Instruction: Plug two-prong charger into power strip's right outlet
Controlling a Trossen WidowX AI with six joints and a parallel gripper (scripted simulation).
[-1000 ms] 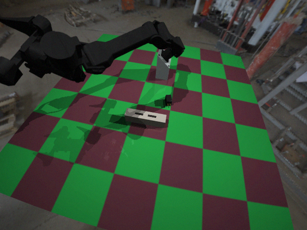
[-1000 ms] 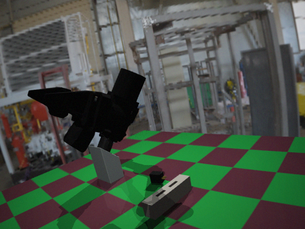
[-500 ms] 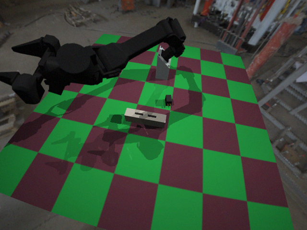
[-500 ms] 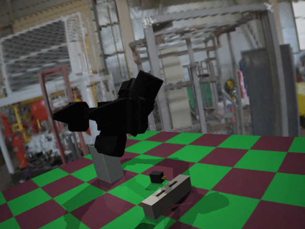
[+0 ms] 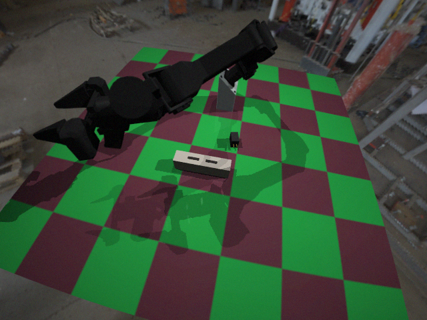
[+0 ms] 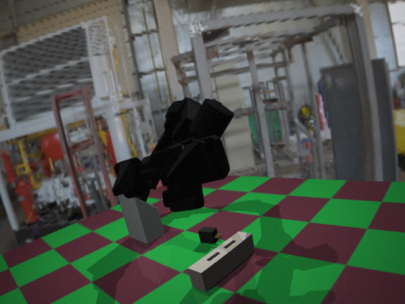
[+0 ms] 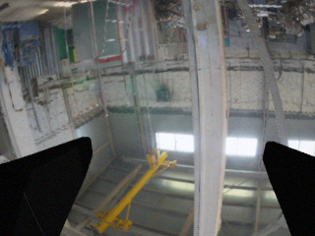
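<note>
Right now the black two-prong charger is 380 mm to the left of my gripper tip, 310 mm below it and 260 mm behind it.
</note>
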